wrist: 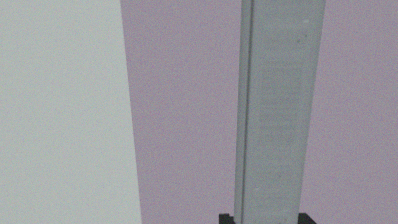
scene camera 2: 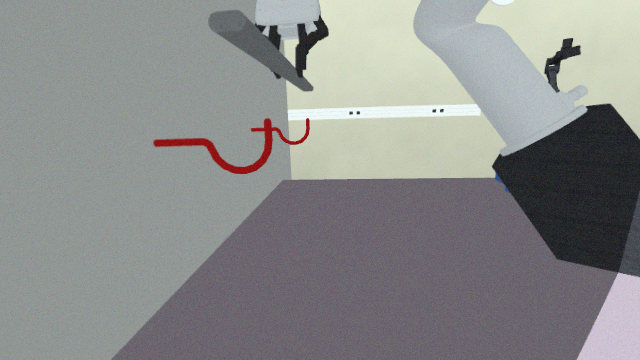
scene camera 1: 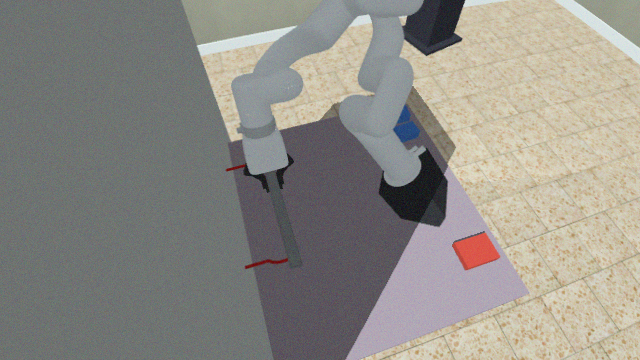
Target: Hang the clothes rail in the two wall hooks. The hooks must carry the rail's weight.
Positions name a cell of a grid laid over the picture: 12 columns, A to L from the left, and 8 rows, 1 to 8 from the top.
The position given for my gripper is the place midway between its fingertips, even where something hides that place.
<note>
In view: my gripper (scene camera 2: F2), a grey clothes rail (wrist: I3), a red flat block (scene camera 1: I6) and a grey wall (wrist: C6).
My gripper also shows in scene camera 1 (scene camera 1: F5). The wrist view misses the red flat block: it is out of frame. Scene camera 2 misses the red flat block: it is out of frame.
</note>
